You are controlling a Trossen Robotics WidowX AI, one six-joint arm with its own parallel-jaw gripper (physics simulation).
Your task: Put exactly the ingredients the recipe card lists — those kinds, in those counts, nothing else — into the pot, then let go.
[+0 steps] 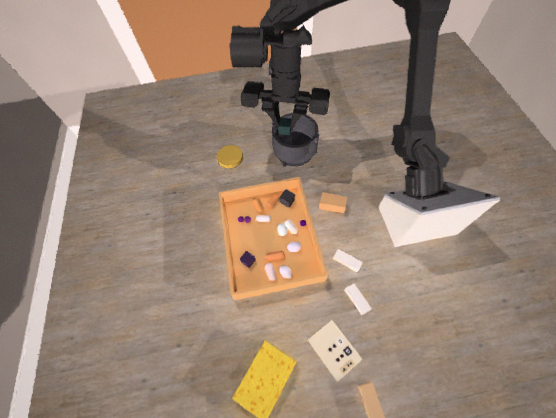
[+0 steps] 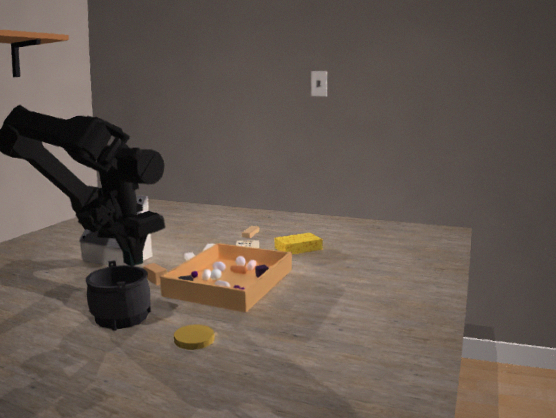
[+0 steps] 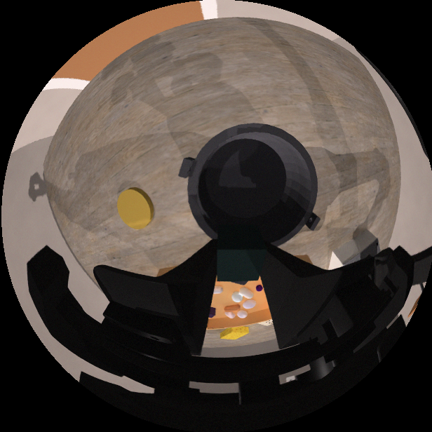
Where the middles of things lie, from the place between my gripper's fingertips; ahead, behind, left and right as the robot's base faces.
Now: hand 30 mm past the dark pot (image 2: 119, 297), 20 mm to the left of it and 70 mm above it. Round my hand: dark green block (image 3: 241, 249) 10 mm above; yellow disc (image 2: 191, 337) 150 mm ahead, 50 mm to the right, 110 mm below; orange tray (image 1: 258, 238) 100 mm ahead, 220 mm to the left, 90 mm below.
